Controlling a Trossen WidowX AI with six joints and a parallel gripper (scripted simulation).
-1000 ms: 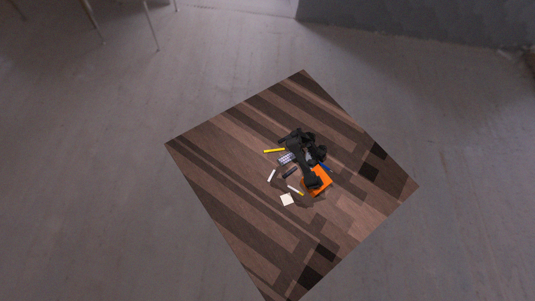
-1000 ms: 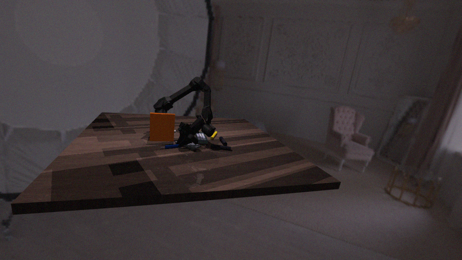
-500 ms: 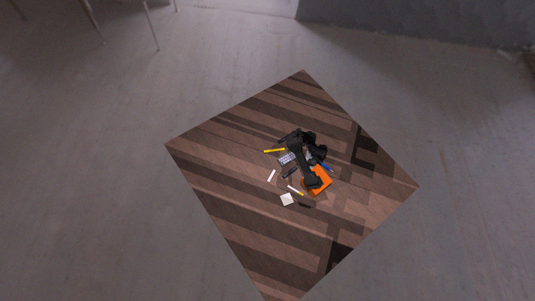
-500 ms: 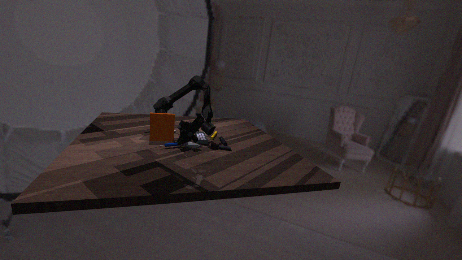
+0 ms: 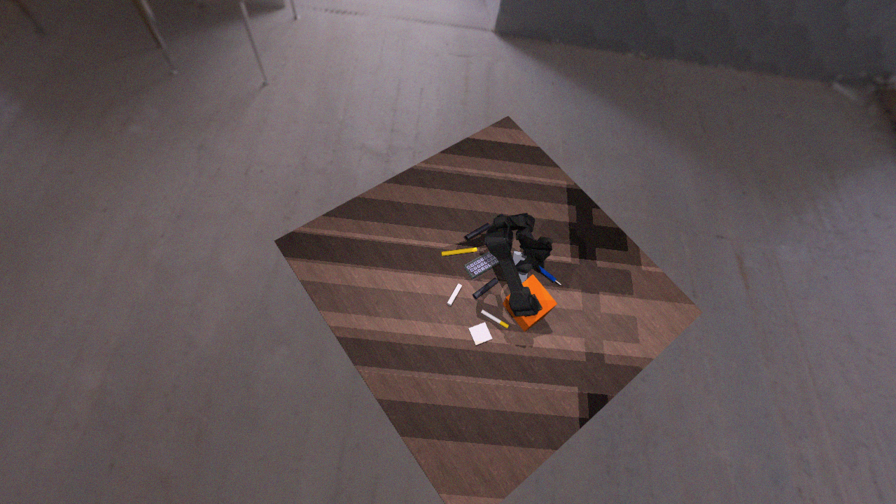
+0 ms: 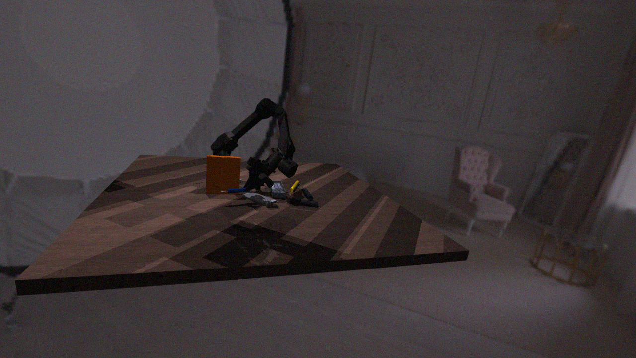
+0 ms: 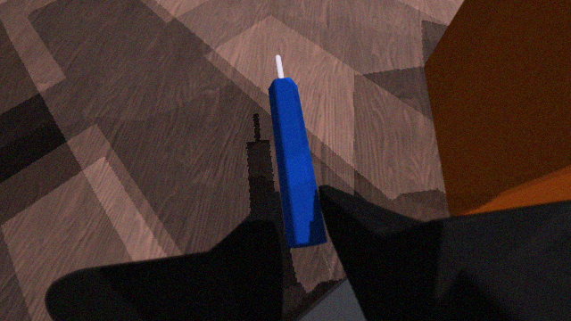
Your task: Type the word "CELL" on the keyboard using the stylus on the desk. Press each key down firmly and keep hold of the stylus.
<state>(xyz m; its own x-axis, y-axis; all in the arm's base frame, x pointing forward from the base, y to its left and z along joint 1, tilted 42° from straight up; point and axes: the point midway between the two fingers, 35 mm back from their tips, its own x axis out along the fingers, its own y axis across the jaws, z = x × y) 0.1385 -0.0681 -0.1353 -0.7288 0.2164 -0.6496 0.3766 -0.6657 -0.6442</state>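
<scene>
My gripper tip is 6 cm short of the grey card, 5 cm to the right of it and 5 cm above it. From my gripper tip the other things lie so: white notepad: 11 cm behind, 35 cm to the left, 5 cm below; then yellow marker: 24 cm ahead, 25 cm to the left, 5 cm below; then white-and-yellow pen: 10 cm behind, 26 cm to the left, 5 cm below.
</scene>
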